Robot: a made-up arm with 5 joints.
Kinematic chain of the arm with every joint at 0, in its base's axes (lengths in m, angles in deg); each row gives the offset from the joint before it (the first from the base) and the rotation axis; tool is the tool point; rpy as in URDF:
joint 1: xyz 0.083 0 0.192 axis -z
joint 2: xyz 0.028 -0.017 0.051 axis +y
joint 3: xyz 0.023 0 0.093 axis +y
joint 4: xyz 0.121 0 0.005 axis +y
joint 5: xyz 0.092 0.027 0 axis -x
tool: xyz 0 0 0 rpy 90 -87.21 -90
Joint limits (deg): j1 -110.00..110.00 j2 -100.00..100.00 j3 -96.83..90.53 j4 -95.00..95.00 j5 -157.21..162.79
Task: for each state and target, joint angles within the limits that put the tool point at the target. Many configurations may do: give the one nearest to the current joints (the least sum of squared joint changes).
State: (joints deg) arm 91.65 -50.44 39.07 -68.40 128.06
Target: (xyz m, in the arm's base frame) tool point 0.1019 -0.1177 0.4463
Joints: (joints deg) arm 85.69 -44.25 31.61 -63.38 128.06
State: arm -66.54 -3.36 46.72 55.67 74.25
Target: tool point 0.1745 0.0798 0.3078
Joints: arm -36.37 -54.11 23.22 85.26 74.25
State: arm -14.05 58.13 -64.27 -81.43 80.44
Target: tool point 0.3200 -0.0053 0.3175
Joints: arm 3.70 87.94 -86.68 -95.00 80.44
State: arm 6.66 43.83 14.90 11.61 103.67
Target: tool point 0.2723 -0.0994 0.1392
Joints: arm 30.38 29.89 19.54 17.01 103.67
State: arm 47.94 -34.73 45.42 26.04 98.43
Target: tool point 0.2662 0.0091 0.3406
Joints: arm 0.28 -47.09 34.11 22.12 98.43
